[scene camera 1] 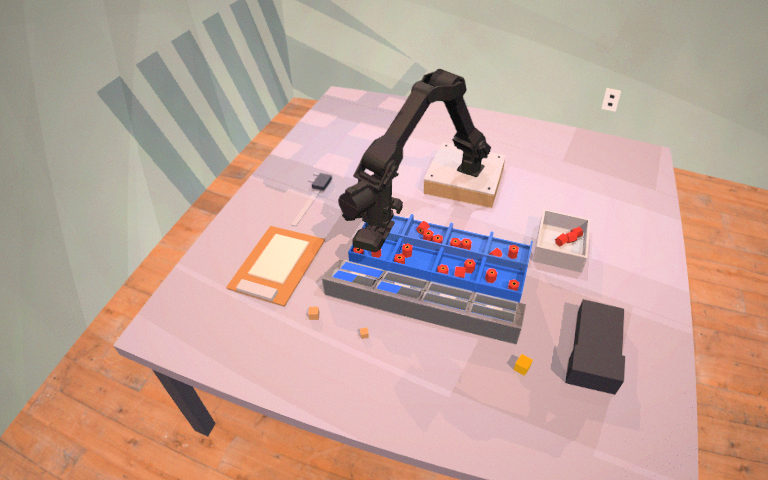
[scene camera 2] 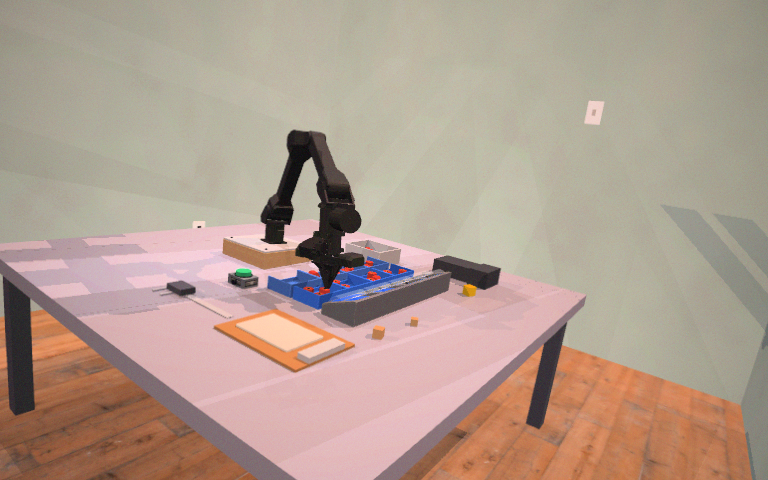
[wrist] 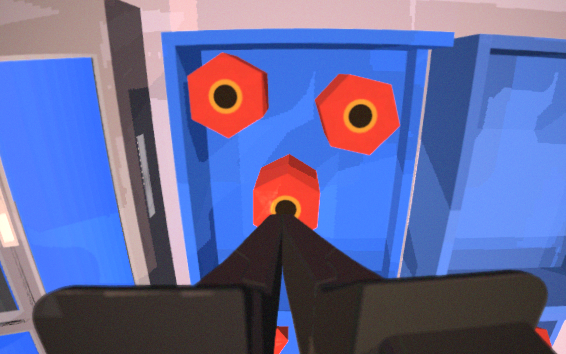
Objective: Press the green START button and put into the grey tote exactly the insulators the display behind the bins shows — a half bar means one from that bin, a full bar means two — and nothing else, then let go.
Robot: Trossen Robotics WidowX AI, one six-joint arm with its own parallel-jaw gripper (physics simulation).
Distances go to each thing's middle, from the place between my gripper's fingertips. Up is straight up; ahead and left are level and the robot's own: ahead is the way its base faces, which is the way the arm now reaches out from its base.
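Dark box (scene camera 1: 596, 362): 570 mm to the left of my hand, 20 mm ahead of it. Grey tote (scene camera 1: 572, 256): my gripper 400 mm to the right of it, 260 mm past it.
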